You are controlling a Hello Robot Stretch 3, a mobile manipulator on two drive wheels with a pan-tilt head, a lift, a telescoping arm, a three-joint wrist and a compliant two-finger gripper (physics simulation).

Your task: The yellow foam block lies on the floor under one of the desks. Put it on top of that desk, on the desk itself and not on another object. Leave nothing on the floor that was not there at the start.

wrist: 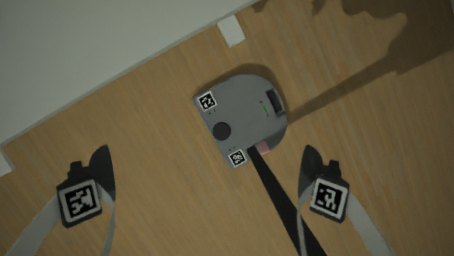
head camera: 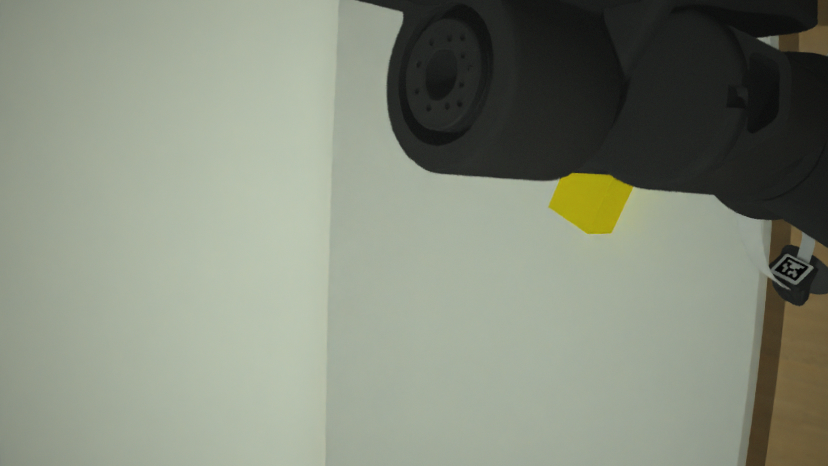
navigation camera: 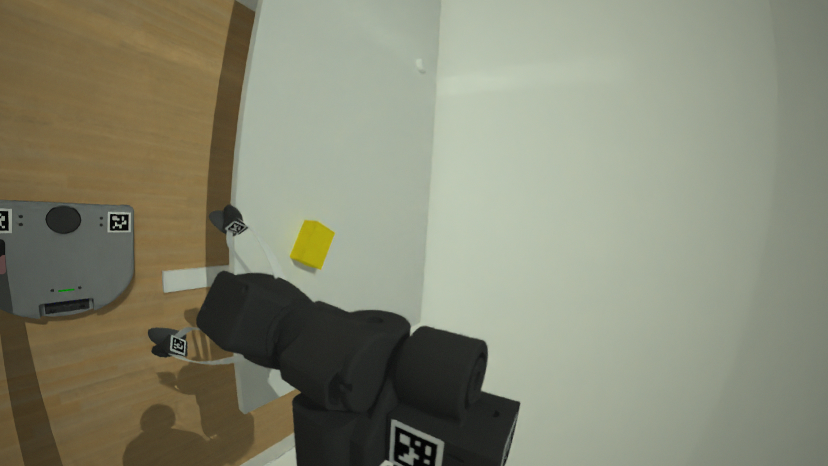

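Where they show: gripper, fingertip midpoint: (navigation camera: 190, 274); robot's base, origin of the base link: (navigation camera: 64, 218).
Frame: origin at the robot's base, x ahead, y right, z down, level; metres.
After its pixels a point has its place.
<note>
The yellow foam block (head camera: 585, 202) @[x 0.009, y 0.422, z -0.765 m] (navigation camera: 312, 244) @[x -0.008, y 0.406, z -0.765 m] rests on the bare top of the white desk (head camera: 521, 347) @[x 0.196, y 0.537, z -0.720 m] (navigation camera: 347, 144) @[x 0.242, y 0.536, z -0.721 m] (wrist: 75, 65). In the head camera view the dark wrist hides part of the block. My gripper (navigation camera: 192, 279) @[x -0.022, y 0.125, z -0.872 m] (wrist: 209, 164) @[x -0.022, y 0.125, z -0.872 m] is open, with nothing between its fingers. In the navigation view it is to the left of the block and apart from it, out at the desk's front edge, with one finger over the wood floor. The block does not show in the wrist view.
The grey robot base (navigation camera: 81, 248) @[x -0.076, y 0.038, z -0.160 m] (wrist: 245, 110) stands on the wood floor in front of the desk. A white strip (navigation camera: 185, 279) @[x -0.228, y 0.364, z -0.026 m] (wrist: 231, 31) sticks out from under the desk. A pale wall (head camera: 162, 231) @[x 0.086, y 1.038, z -1.022 m] (navigation camera: 579, 231) @[x 0.060, y 1.039, z -1.284 m] runs along the desk's back edge.
</note>
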